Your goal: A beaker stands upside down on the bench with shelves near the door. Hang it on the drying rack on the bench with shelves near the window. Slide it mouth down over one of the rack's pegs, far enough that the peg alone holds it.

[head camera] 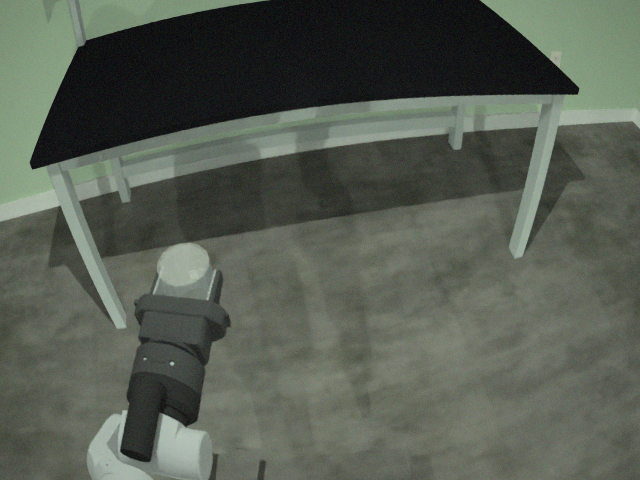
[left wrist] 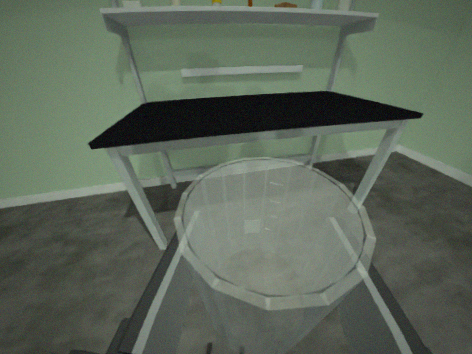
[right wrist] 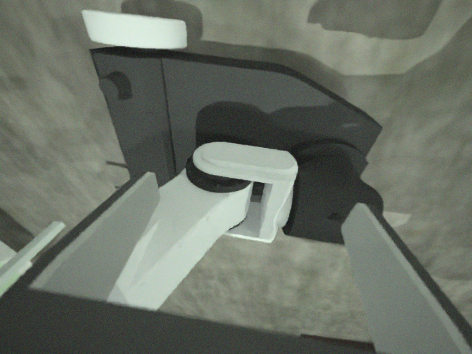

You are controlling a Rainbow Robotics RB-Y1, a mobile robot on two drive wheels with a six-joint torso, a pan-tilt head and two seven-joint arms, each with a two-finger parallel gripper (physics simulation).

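Places are measured from the robot's base along level axes (x left, y back, z up), in metres.
Pixels of known places: left gripper, between the fingertips: [head camera: 190,272] [left wrist: 261,224]; right gripper, between the fingertips: [right wrist: 250,200].
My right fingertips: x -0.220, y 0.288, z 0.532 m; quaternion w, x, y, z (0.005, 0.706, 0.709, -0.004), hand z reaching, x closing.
Behind a point stands the place of what it marks.
My left gripper [head camera: 188,276] @(x 0.191, y -0.249, z 0.901 m) [left wrist: 261,224] @(x 0.191, y -0.249, z 0.901 m) is shut on the clear beaker [head camera: 183,264] @(x 0.190, y -0.233, z 0.936 m) [left wrist: 268,302], with a finger on each side. The beaker is in the air in front of a black-topped bench, over the floor in the head view. A wide round rim faces the left wrist camera and the body narrows below it; I cannot tell for sure which end is the mouth. My right gripper [right wrist: 250,200] @(x -0.220, y 0.288, z 0.532 m) is open and empty, over the robot's own base. The drying rack and its pegs do not show.
The bench [head camera: 310,51] @(x 0.066, y -1.129, z 0.763 m) [left wrist: 250,117] @(x 0.164, y -0.975, z 0.764 m) stands against a green wall on pale legs. In the left wrist view, a shelf [left wrist: 240,18] @(x 0.209, y -1.462, z 1.202 m) with small items hangs above it, and a pale bar [left wrist: 242,71] @(x 0.199, y -1.574, z 0.929 m) runs along the wall. A white robot arm part [right wrist: 250,160] @(x -0.099, y 0.285, z 0.302 m) shows between the right fingers.
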